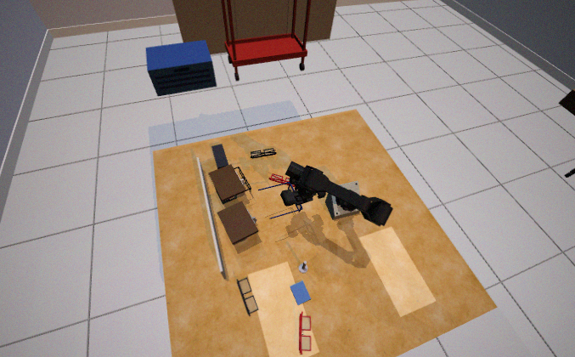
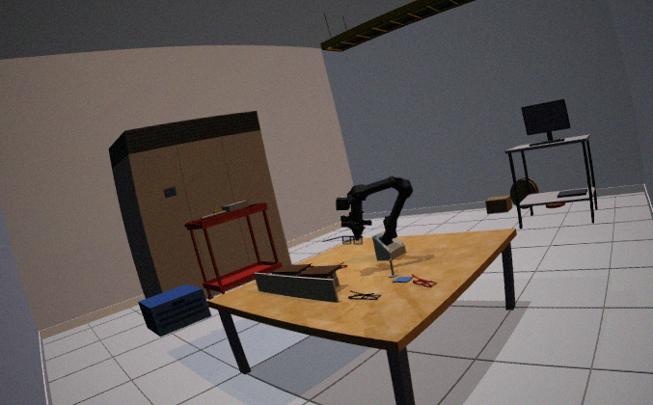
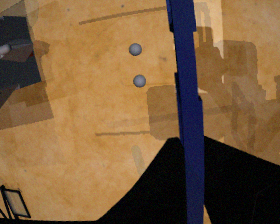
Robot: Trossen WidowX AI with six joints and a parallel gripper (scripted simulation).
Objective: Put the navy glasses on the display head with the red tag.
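The dark display head lies 240 mm ahead of my gripper tip, 30 mm to the right of it and 120 mm below it. The rest, counted from my gripper tip: blue square tag (70 mm ahead, 310 mm to the left, 170 mm below).
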